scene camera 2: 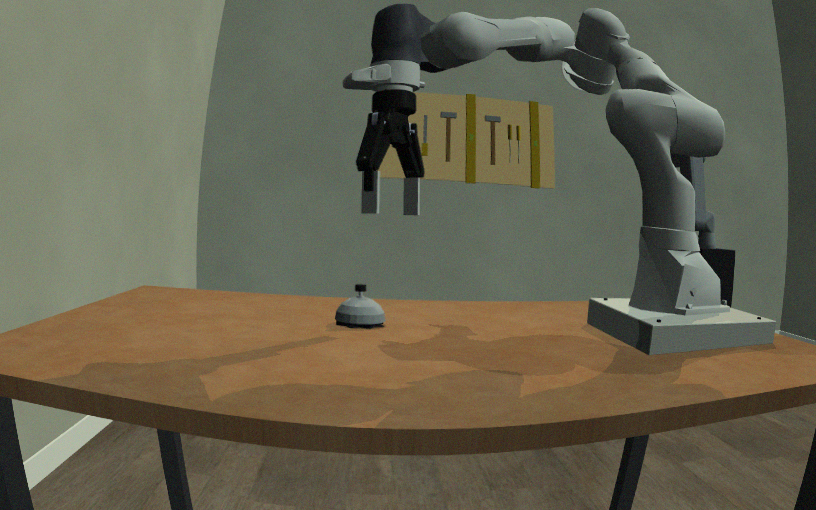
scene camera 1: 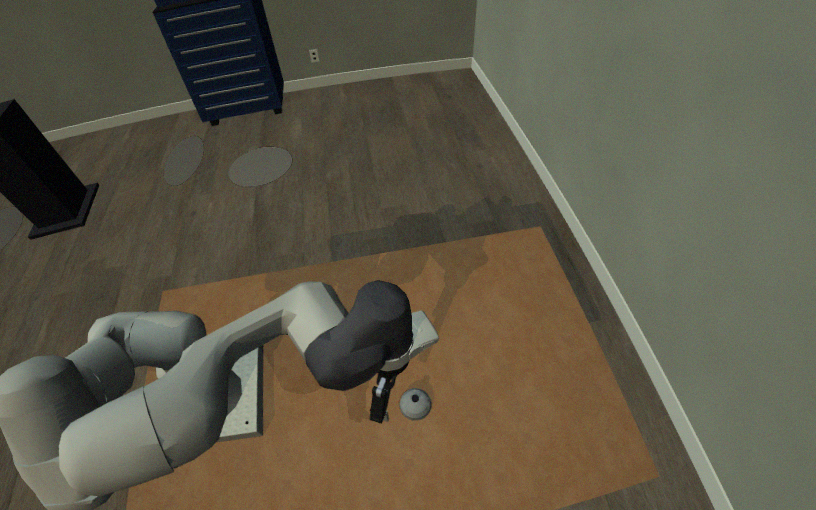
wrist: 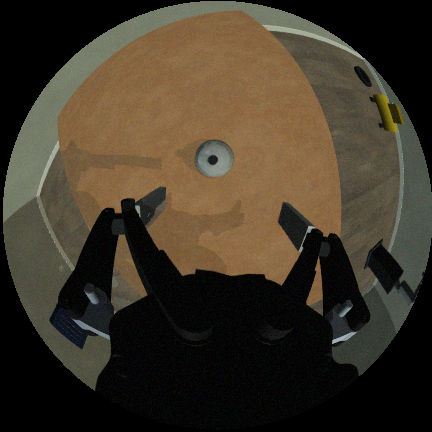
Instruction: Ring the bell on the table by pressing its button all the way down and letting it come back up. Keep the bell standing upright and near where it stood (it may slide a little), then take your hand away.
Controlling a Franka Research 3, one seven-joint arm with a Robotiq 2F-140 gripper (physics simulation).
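The bell point(scene camera 1: 415, 406) point(scene camera 2: 359, 313) point(wrist: 220, 167), a grey dome on a dark base, stands upright on the orange-brown table point(scene camera 1: 529, 372) point(scene camera 2: 252, 312) point(wrist: 225, 75). Its black button point(scene camera 1: 415, 398) point(scene camera 2: 360, 288) point(wrist: 213, 160) stands up on a thin stem above the dome. My gripper point(scene camera 2: 390, 213) point(wrist: 223, 204) is open and empty. It points down and hangs well above the table, higher than the bell and a little to its right in scene camera 2, touching nothing. In the wrist view the bell lies ahead of the gap between the fingertips. In scene camera 1 the arm partly hides the gripper.
The arm's base plate point(scene camera 1: 255, 396) point(scene camera 2: 710, 336) stands on the table, on the right in scene camera 2. A blue drawer cabinet point(scene camera 1: 219, 66) and a black stand point(scene camera 1: 36, 162) stand on the floor beyond the table. A tool board point(scene camera 2: 511, 141) hangs on the wall behind.
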